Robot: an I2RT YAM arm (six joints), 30 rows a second.
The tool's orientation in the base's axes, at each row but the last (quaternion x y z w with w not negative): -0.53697 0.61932 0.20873 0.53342; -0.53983 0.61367 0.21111 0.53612; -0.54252 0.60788 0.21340 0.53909; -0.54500 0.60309 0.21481 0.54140; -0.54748 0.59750 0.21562 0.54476; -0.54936 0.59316 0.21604 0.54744; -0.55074 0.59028 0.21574 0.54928; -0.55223 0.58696 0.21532 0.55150; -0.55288 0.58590 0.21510 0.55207; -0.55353 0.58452 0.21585 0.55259; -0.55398 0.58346 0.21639 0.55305; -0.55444 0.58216 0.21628 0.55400; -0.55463 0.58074 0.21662 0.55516
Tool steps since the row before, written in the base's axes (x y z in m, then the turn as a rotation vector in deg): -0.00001 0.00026 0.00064 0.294 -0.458 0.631; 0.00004 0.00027 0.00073 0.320 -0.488 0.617; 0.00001 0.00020 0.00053 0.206 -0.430 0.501; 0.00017 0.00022 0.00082 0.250 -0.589 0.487; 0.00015 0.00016 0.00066 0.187 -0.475 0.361; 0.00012 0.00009 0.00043 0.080 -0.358 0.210; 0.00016 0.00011 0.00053 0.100 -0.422 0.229; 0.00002 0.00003 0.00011 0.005 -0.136 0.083; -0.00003 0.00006 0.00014 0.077 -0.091 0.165; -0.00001 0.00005 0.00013 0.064 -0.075 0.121; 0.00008 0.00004 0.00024 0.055 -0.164 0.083; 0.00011 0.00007 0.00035 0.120 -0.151 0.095; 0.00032 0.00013 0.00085 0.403 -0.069 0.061
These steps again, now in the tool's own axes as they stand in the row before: -0.00068 -0.00010 -0.00001 -0.313 -0.613 -0.469; -0.00076 -0.00018 0.00000 -0.283 -0.642 -0.479; -0.00055 -0.00012 0.00000 -0.225 -0.484 -0.440; -0.00079 -0.00035 -0.00001 -0.137 -0.568 -0.552; -0.00062 -0.00031 -0.00001 -0.085 -0.435 -0.441; -0.00039 -0.00023 -0.00001 -0.021 -0.252 -0.339; -0.00048 -0.00029 0.00000 -0.008 -0.296 -0.391; -0.00011 -0.00005 0.00000 -0.017 -0.074 -0.140; -0.00016 -0.00001 0.00000 -0.092 -0.154 -0.096; -0.00014 -0.00002 0.00000 -0.062 -0.122 -0.075; -0.00021 -0.00015 0.00000 0.006 -0.127 -0.144; -0.00031 -0.00020 0.00000 0.005 -0.185 -0.110; -0.00073 -0.00055 0.00000 0.067 -0.399 0.085
